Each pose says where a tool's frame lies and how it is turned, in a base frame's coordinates. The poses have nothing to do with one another.
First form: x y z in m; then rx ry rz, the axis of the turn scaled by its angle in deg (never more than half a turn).
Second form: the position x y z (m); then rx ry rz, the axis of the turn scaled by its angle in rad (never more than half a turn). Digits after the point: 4 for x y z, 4 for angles.
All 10 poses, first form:
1: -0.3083 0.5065 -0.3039 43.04 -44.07 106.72
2: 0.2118 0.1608 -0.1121 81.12 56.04 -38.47
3: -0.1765 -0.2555 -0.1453 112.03 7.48 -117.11
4: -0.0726 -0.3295 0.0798 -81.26 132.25 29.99
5: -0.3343 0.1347 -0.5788 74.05 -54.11 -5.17
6: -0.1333 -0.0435 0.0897 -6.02 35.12 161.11
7: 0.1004 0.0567 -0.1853 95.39 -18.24 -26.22
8: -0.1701 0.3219 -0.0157 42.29 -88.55 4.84
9: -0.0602 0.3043 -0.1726 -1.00 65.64 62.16
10: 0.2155 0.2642 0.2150 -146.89 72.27 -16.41
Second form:
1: -0.3083 0.5065 -0.3039 0.7512 -0.7692 1.8626
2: 0.2118 0.1608 -0.1121 1.4158 0.9781 -0.6714
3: -0.1765 -0.2555 -0.1453 1.9553 0.1306 -2.0440
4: -0.0726 -0.3295 0.0798 -1.4183 2.3082 0.5234
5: -0.3343 0.1347 -0.5788 1.2924 -0.9444 -0.0902
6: -0.1333 -0.0435 0.0897 -0.1051 0.6130 2.8119
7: 0.1004 0.0567 -0.1853 1.6649 -0.3183 -0.4576
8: -0.1701 0.3219 -0.0157 0.7381 -1.5455 0.0845
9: -0.0602 0.3043 -0.1726 -0.0175 1.1456 1.0849
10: 0.2155 0.2642 0.2150 -2.5637 1.2613 -0.2864
